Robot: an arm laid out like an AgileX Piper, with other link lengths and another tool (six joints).
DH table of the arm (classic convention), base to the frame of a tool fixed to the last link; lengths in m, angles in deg. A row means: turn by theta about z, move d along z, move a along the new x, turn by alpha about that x. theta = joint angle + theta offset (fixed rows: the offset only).
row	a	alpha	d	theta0
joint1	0	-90	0.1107	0
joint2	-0.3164	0	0	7.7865
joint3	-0.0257	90	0	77.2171
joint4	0	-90	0.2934	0
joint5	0	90	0	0
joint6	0.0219	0.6	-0.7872	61
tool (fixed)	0	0	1.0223	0
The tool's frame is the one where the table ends.
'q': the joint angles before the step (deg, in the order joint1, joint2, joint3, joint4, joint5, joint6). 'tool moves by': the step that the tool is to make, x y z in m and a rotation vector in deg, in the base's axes. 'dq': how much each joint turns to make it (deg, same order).
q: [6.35 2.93 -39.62 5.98 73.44 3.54]
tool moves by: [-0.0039 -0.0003 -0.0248 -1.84 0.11 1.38]
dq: [-0.02 -3.94 4.23 0.23 0.26 -2.33]
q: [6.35 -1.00 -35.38 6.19 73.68 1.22]
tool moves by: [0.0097 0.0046 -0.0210 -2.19 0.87 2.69]
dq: [-0.02 -0.12 4.28 1.30 -2.62 -3.94]
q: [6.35 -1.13 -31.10 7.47 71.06 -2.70]
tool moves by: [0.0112 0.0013 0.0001 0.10 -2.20 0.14]
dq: [0.03 -0.02 1.77 0.22 -3.89 -0.75]
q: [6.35 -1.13 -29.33 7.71 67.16 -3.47]
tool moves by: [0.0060 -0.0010 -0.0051 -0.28 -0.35 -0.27]
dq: [0.01 0.00 1.49 -0.34 -1.80 -0.21]
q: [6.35 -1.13 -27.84 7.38 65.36 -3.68]
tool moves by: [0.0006 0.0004 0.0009 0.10 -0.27 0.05]
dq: [0.00 -0.01 0.01 0.10 -0.28 -0.04]
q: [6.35 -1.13 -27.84 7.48 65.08 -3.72]
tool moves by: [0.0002 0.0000 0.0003 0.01 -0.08 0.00]
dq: [0.02 0.01 -0.01 -0.01 -0.08 0.00]
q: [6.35 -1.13 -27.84 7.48 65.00 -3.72]
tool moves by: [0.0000 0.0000 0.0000 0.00 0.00 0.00]
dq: [0.00 0.00 0.00 0.00 0.00 0.00]
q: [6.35 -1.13 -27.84 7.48 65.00 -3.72]
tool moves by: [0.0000 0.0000 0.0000 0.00 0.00 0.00]
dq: [0.00 0.00 0.00 0.00 0.00 0.00]
